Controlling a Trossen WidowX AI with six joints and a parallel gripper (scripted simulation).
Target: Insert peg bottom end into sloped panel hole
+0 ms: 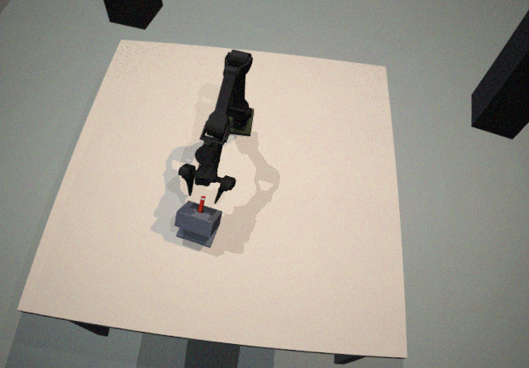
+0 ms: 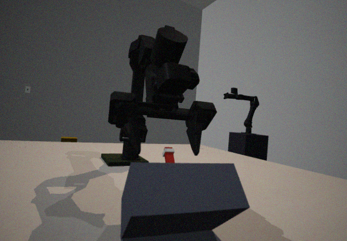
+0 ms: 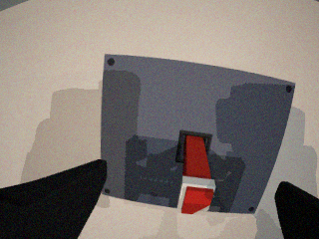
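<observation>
My gripper tip is 1 cm short of the red peg and 1 cm above it. Round my gripper tip: blue-grey sloped panel 5 cm ahead, 5 cm below.
</observation>
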